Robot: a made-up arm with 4 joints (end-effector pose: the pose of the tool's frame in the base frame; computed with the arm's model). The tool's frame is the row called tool. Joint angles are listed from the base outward.
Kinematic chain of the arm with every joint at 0, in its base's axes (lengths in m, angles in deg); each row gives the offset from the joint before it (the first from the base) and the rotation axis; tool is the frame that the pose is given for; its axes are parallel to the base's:
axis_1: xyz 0 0 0.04 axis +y
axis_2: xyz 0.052 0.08 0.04 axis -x
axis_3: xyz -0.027 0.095 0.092 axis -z
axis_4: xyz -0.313 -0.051 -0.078 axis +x
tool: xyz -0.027 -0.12 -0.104
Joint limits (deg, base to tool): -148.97..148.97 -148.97..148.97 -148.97..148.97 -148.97..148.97
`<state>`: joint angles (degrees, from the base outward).
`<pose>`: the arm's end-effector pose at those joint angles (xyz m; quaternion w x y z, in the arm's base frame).
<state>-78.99 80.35 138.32 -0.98</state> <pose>0.4421 0.0688 0.1211 0.1713 -0.2785 0.6322 0.7025</pose>
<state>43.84 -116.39 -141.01 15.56</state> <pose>0.3288 0.1910 -0.1612 0.3973 0.5070 -0.6233 0.4435</pose>
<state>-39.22 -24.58 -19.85 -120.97</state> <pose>-0.3063 -0.0766 -0.0089 0.5633 -0.7088 -0.3755 -0.1984</pose>
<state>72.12 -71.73 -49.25 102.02</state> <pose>-0.1666 0.1221 0.2534 0.0240 -0.9705 -0.1172 0.2092</pose>
